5 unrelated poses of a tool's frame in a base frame.
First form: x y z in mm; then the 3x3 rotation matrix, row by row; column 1 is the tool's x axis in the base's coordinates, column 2 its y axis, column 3 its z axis. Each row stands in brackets.
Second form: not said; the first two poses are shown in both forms.
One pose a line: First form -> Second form
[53.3 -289.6 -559.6], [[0.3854 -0.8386 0.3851], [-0.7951 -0.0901 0.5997], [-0.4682 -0.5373 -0.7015]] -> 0.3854 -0.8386 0.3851 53.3; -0.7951 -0.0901 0.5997 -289.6; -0.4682 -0.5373 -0.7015 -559.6; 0 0 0 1
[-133.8 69.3 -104.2], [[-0.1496 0.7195 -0.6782], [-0.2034 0.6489 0.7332], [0.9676 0.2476 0.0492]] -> -0.1496 0.7195 -0.6782 -133.8; -0.2034 0.6489 0.7332 69.3; 0.9676 0.2476 0.0492 -104.2; 0 0 0 1
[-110.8 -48.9 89.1], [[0.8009 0.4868 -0.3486], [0.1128 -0.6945 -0.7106], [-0.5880 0.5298 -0.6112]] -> 0.8009 0.4868 -0.3486 -110.8; 0.1128 -0.6945 -0.7106 -48.9; -0.5880 0.5298 -0.6112 89.1; 0 0 0 1
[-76.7 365.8 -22.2], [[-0.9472 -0.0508 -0.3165], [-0.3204 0.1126 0.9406], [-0.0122 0.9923 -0.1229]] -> -0.9472 -0.0508 -0.3165 -76.7; -0.3204 0.1126 0.9406 365.8; -0.0122 0.9923 -0.1229 -22.2; 0 0 0 1
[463.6 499.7 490.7], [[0.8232 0.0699 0.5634], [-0.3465 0.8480 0.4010], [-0.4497 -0.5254 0.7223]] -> 0.8232 0.0699 0.5634 463.6; -0.3465 0.8480 0.4010 499.7; -0.4497 -0.5254 0.7223 490.7; 0 0 0 1
